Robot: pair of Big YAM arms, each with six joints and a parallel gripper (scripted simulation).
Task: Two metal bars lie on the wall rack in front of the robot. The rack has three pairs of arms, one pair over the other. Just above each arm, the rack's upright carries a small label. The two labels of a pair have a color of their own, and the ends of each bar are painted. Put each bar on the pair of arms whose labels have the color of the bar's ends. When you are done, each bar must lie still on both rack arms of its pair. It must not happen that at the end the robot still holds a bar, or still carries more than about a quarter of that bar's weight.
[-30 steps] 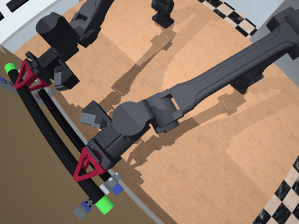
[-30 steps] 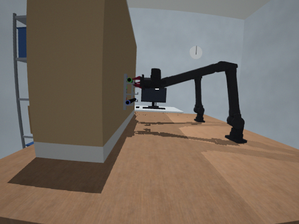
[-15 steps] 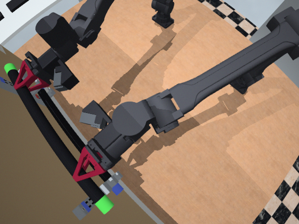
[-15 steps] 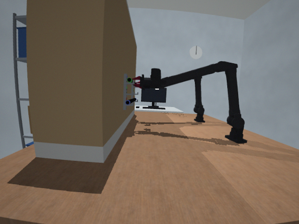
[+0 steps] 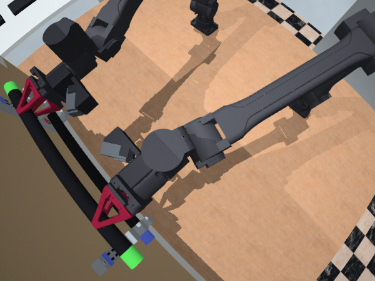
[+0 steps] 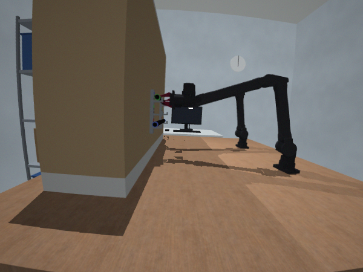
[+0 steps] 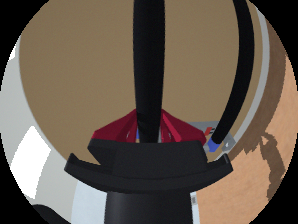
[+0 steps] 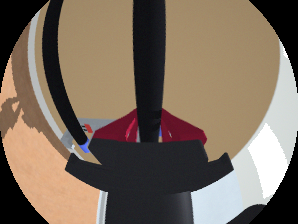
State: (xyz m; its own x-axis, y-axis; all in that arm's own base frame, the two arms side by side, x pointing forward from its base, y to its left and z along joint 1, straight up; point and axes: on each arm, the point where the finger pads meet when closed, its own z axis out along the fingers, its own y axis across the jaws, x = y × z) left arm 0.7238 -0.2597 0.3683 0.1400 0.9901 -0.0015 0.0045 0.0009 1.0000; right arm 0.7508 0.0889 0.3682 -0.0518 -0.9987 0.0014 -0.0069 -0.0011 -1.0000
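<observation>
My left hand is 15 cm to the left of the green-ended bar. Also, from my left hand: brown wall (19 cm ahead, 13 cm to the right, 8 cm above); then blue-ended bar (15 cm to the right, 15 cm below).
</observation>
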